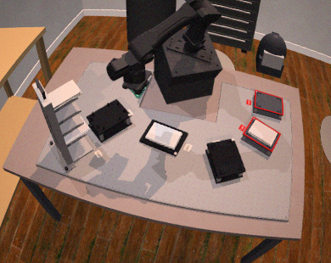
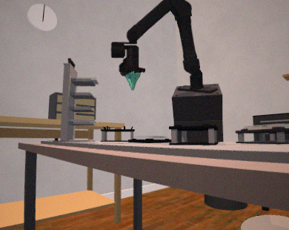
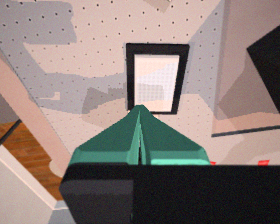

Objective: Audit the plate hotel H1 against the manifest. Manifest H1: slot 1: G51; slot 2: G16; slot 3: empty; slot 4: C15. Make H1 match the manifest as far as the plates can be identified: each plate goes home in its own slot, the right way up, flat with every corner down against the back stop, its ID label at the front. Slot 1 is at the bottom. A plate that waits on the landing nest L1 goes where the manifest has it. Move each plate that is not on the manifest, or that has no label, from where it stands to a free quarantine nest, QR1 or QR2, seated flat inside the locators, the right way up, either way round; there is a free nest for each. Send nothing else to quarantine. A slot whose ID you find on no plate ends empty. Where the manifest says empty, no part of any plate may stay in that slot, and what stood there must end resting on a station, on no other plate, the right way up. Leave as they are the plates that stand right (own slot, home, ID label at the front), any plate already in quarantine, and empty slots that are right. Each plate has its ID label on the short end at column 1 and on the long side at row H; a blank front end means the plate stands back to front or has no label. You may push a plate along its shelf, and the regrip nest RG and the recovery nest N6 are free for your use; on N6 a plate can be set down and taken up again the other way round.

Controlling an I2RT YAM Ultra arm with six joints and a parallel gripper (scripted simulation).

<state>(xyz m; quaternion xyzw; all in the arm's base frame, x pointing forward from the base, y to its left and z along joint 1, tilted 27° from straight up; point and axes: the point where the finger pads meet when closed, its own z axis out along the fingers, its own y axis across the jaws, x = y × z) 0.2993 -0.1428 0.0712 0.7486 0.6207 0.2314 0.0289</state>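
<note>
Right now my hand is 240 mm above the recovery nest N6, 90 mm to the right of it and 20 mm past it. Also, from my hand: RG label: 240 mm below, 110 mm behind, 90 mm to the right; black regrip nest: 190 mm below, 150 mm to the right, 20 mm behind; H1 tag: 240 mm below, 140 mm to the right, 140 mm ahead.
</note>
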